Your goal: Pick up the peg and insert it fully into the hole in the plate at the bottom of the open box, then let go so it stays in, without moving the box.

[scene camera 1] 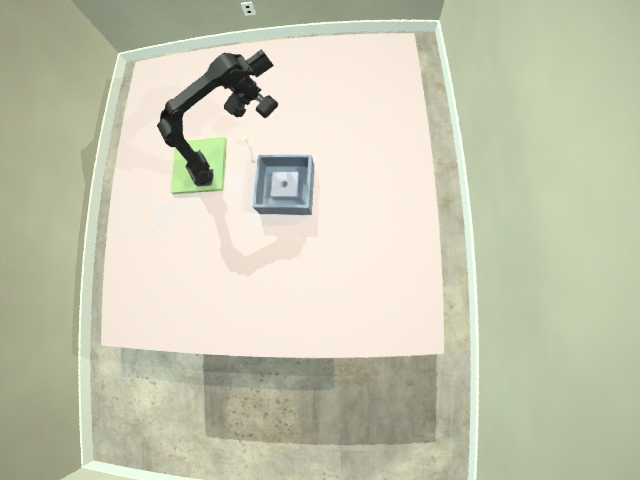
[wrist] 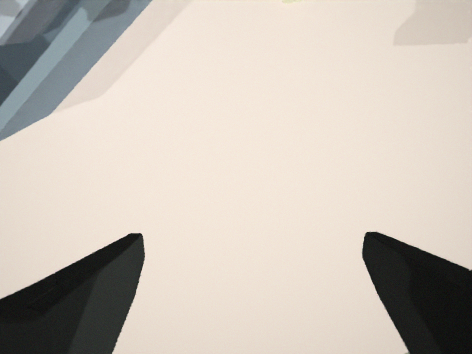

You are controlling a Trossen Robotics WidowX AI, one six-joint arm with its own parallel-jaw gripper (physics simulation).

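Frame: origin at the arm's base, x ahead, y left, z up, level; millimetres.
Seen in the pictures: gripper, fingertip midpoint: (scene camera 1: 260, 105) (wrist: 254, 244); arm's base at its link origin: (scene camera 1: 204, 177).
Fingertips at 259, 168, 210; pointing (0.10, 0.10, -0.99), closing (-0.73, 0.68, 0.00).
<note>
Offsets run from my fingertips to a thing's top centre, as dx, dy, dz. "pt": to the spot under its first point. Level surfaces: height alone.
A thin pale yellow-green peg @(-95, -38, -155) (scene camera 1: 249, 148) lies on the pink table top, between the green base plate and the box in the scene view. A small piece of yellow-green shows at the top edge of the wrist view. The blue-grey open box @(+58, -214, -137) (scene camera 1: 312, 186) (wrist: 75, 75) stands to the right of the peg. At its bottom is a light square plate @(+58, -214, -174) (scene camera 1: 291, 192) with a dark round hole @(pt +54, -210, -184) (scene camera 1: 283, 183). My gripper (scene camera 1: 251, 109) (wrist: 254, 244) is open and empty, above the table and beyond the peg and box, toward the back wall.
The arm's base stands on a green square plate (scene camera 1: 217, 155), left of the peg and box. The pink table top @(dz -235) (scene camera 1: 289, 304) reaches to the right and front, with the arm's shadow across it. Walls surround the floor, with a socket (scene camera 1: 248, 8) on the back wall.
</note>
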